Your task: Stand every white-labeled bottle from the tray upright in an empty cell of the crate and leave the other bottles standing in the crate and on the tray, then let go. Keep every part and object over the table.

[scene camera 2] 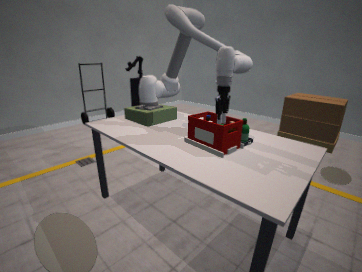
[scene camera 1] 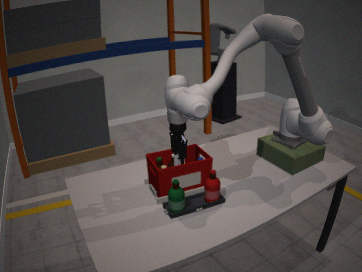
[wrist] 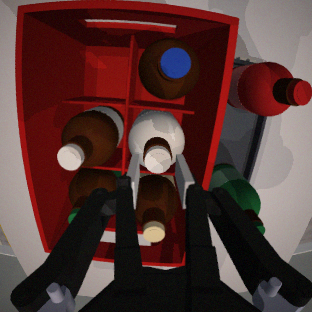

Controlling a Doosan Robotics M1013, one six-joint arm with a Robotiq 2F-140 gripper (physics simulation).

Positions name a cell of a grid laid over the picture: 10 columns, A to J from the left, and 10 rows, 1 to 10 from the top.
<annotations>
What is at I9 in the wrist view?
My gripper.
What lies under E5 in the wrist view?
A white bottle.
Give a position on a green bottle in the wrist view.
H6
</annotations>
